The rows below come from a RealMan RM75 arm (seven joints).
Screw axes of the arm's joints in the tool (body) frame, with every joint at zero. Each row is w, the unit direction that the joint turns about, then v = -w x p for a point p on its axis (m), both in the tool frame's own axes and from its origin. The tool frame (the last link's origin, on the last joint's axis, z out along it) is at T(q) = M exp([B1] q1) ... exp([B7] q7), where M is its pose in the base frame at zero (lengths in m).
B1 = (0, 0, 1, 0, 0, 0)
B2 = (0, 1, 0, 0.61, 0, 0)
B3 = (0, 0, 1, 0, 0, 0)
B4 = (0, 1, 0, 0.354, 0, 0)
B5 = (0, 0, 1, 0, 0, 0)
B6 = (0, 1, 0, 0.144, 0, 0)
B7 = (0, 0, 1, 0, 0, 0)
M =
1 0 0 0
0 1 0 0
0 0 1 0.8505
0 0 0 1
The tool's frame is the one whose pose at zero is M.
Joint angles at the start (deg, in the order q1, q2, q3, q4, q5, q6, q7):
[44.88, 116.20, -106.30, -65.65, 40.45, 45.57, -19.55]
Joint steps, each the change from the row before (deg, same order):
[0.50, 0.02, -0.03, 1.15, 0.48, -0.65, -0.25]
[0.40, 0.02, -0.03, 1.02, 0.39, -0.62, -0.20]
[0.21, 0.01, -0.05, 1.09, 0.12, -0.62, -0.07]
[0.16, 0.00, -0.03, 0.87, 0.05, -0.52, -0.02]
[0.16, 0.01, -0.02, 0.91, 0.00, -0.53, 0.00]
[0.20, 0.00, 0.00, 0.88, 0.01, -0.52, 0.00]
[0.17, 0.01, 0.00, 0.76, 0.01, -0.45, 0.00]
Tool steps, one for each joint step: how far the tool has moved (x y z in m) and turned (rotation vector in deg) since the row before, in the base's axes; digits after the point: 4 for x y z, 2 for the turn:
[0.0009, 0.0019, -0.0014, 0.04, 0.06, -0.16]
[0.0011, 0.0017, -0.0012, 0.09, 0.06, -0.17]
[0.0032, 0.0017, -0.0010, 0.22, -0.15, -0.41]
[0.0027, 0.0015, -0.0006, 0.23, -0.13, -0.34]
[0.0029, 0.0015, -0.0006, 0.26, -0.16, -0.37]
[0.0025, 0.0016, -0.0004, 0.27, -0.14, -0.31]
[0.0022, 0.0013, -0.0004, 0.23, -0.12, -0.27]

